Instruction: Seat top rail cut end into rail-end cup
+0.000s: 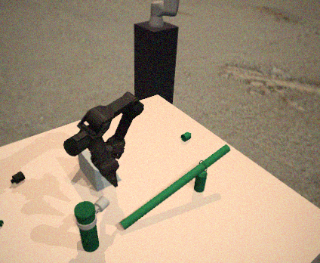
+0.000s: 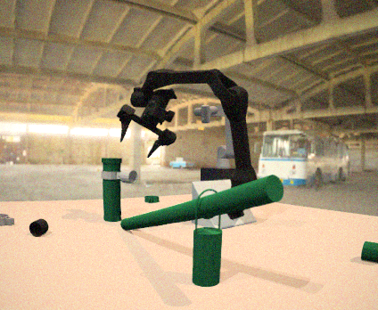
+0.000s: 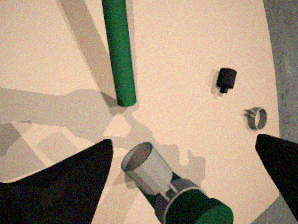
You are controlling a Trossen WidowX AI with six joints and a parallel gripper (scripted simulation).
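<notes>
My gripper tip is now 6 cm to the left of the grey rail-end cup and 8 cm above it. The rest, counted from my gripper tip: green post: 7 cm ahead, 39 cm to the left, 13 cm below.
</notes>
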